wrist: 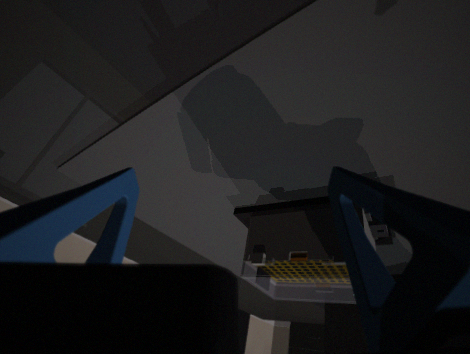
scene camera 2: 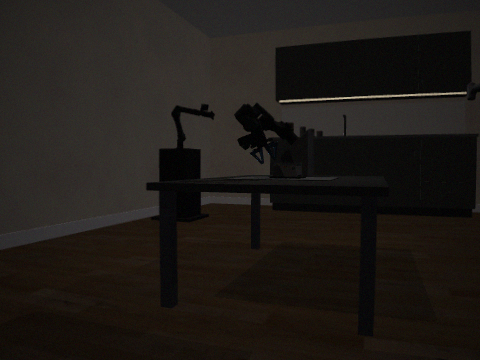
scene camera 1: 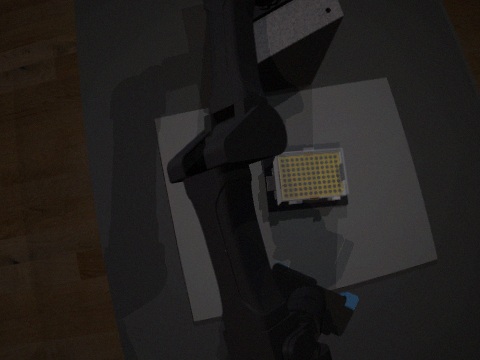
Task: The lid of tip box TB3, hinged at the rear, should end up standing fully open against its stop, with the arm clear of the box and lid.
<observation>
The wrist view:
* my gripper: 233,178
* translucent lid: 321,280
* light grey mat: 374,94
</observation>
